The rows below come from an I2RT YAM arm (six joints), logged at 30 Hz.
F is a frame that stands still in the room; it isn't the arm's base.
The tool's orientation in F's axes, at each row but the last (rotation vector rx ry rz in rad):
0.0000 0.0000 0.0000
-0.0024 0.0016 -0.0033
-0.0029 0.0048 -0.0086
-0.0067 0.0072 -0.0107
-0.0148 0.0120 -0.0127
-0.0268 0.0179 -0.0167
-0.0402 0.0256 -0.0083
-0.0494 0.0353 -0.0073
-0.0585 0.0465 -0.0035
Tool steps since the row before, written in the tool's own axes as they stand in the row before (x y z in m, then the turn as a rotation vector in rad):
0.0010 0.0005 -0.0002 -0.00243 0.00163 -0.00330
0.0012 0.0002 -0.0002 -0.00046 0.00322 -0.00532
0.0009 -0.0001 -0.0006 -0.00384 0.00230 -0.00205
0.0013 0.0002 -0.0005 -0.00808 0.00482 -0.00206
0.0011 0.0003 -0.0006 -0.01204 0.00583 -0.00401
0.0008 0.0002 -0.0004 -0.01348 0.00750 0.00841
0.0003 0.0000 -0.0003 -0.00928 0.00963 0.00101
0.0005 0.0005 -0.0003 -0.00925 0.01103 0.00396
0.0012 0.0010 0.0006 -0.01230 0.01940 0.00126
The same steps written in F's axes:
0.0010 0.0005 -0.0002 -0.00243 0.00163 -0.00330
0.0012 0.0002 -0.0002 -0.00046 0.00321 -0.00533
0.0009 -0.0001 -0.0006 -0.00383 0.00233 -0.00204
0.0013 0.0002 -0.0005 -0.00804 0.00489 -0.00203
0.0011 0.0003 -0.0006 -0.01201 0.00592 -0.00395
0.0008 0.0002 -0.0004 -0.01320 0.00795 0.00844
0.0003 0.0000 -0.0003 -0.00918 0.00974 0.00086
0.0005 0.0005 -0.0003 -0.00903 0.01129 0.00373
0.0012 0.0010 0.0005 -0.01219 0.01950 0.00069

